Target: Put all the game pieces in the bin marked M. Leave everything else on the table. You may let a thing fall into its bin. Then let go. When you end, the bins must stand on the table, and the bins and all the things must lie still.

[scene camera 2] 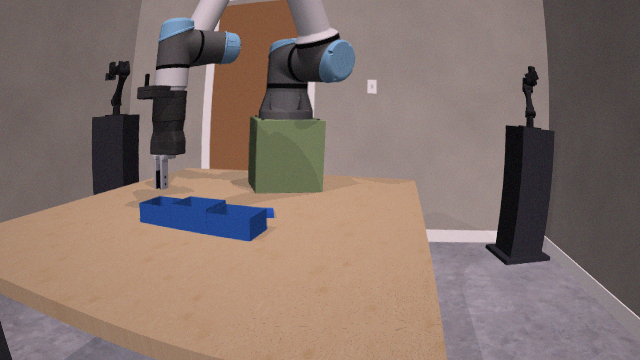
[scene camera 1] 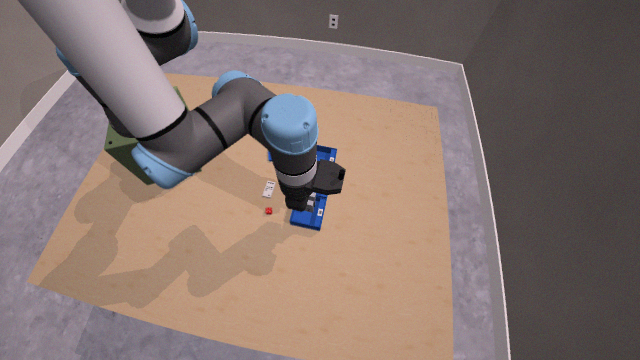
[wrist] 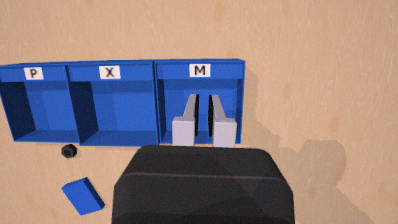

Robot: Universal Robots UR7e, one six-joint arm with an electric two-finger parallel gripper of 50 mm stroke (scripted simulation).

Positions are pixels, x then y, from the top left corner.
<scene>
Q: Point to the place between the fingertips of my gripper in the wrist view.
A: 203,107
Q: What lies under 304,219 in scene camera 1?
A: A blue three-part bin.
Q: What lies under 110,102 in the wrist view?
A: A blue three-part bin.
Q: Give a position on a blue three-part bin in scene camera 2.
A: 204,217
</scene>
